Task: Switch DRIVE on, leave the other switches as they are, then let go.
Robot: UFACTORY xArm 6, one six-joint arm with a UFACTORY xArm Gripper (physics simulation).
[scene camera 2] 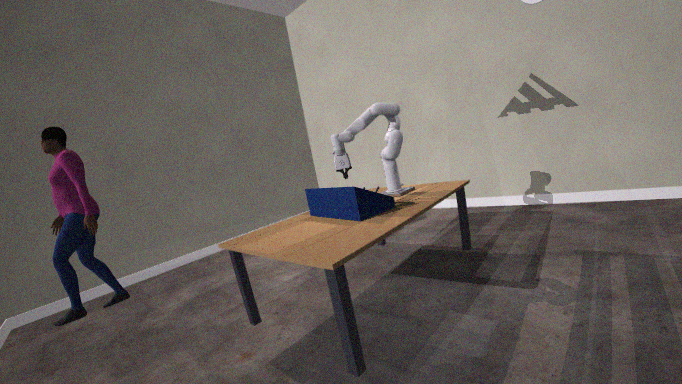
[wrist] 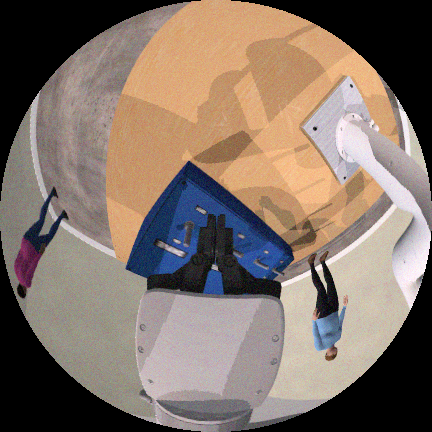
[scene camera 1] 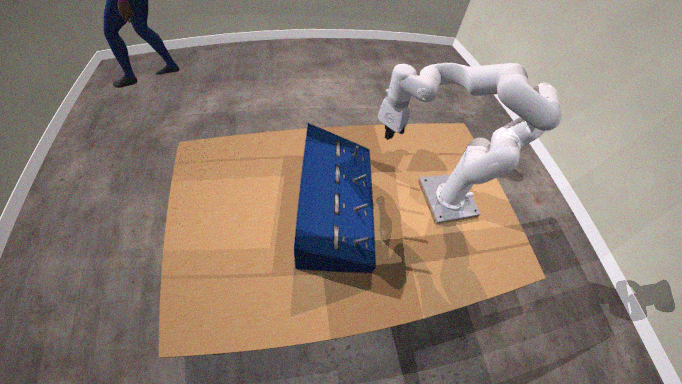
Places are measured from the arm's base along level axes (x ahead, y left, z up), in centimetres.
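Pixels of known places: gripper, fingertip midpoint: (scene camera 2: 346,178) (wrist: 216,222) (scene camera 1: 388,137); arm's base, link origin: (scene camera 2: 394,190) (wrist: 351,136) (scene camera 1: 450,196).
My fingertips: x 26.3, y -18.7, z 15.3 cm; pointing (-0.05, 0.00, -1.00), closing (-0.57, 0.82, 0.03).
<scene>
Ahead of a thing's pixels: the offset from my fingertips to its top centre. "spot": to the spot under its first point. Level surfaces: height alone.
The blue switch panel (scene camera 1: 317,200) (scene camera 2: 332,202) (wrist: 172,215) stands on the table with a row of several switches. The lever at the far end {spot: dx +12.1, dy +1.7, dz -6.0 cm} (scene camera 1: 355,152) (wrist: 188,235) is tilted differently from the other levers (scene camera 1: 360,178) (scene camera 1: 360,207), which lean alike toward the robot-base side. In the wrist view it stands between two small labels, one {spot: dx +8.4, dy +1.9, dz -10.0 cm} (wrist: 201,209) toward the panel edge and one {spot: dx +16.5, dy +0.9, dz -6.2 cm} (wrist: 177,242) beside the name label {dx +18.5, dy +0.1, dz -4.9 cm} (wrist: 171,248). The lettering is too blurred to read, so which switch is DRIVE cannot be told. My gripper (scene camera 1: 389,136) (scene camera 2: 345,176) (wrist: 216,222) is shut, empty, and raised above the panel, apart from the levers.
The wooden table {dz -17.4 cm} (scene camera 1: 225,300) (scene camera 2: 300,250) (wrist: 150,125) carries the panel and the robot's base plate (scene camera 1: 440,215) (wrist: 325,130). A person in a pink top (scene camera 2: 70,180) (wrist: 27,260) is on the floor beyond the table. Another in a blue top (wrist: 327,330) shows in the wrist view.
</scene>
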